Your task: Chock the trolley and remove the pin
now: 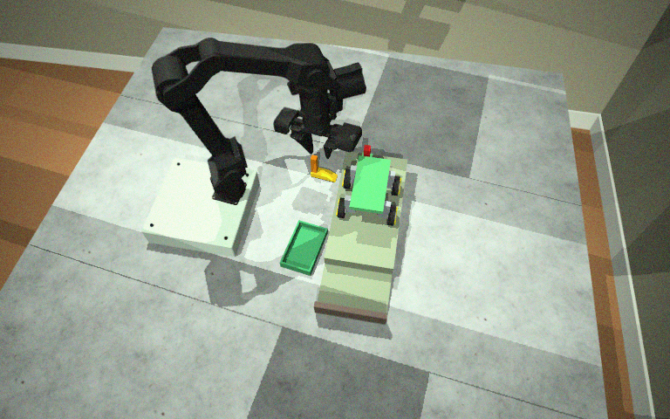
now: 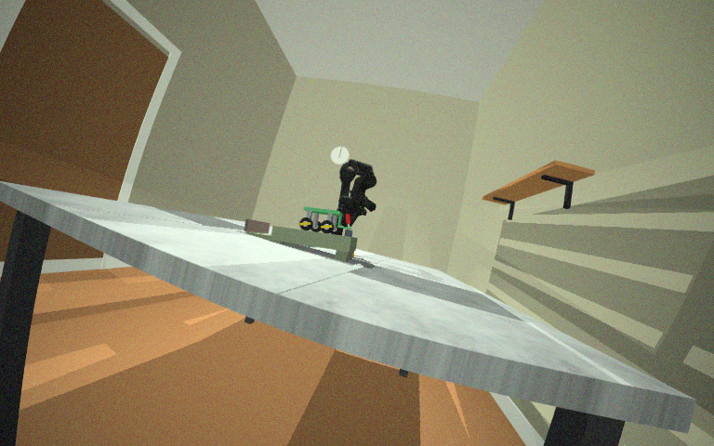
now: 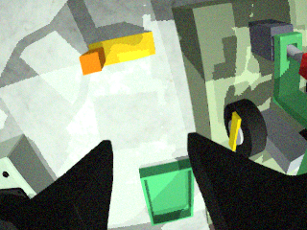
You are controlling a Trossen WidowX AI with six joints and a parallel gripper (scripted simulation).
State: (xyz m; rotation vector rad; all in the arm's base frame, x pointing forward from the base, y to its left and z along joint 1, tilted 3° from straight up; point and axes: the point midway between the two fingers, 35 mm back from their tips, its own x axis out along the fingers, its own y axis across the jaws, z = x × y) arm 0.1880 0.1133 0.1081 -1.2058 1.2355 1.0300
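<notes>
Now: the yellow chock 10 cm below my gripper tip, 4 cm to the left of it and 1 cm behind it. Round my gripper tip: brown stop block (31 cm to the right, 16 cm ahead, 10 cm below); trolley (13 cm ahead, 6 cm to the right, 2 cm below); stop pin (10 cm ahead, 3 cm to the left).
</notes>
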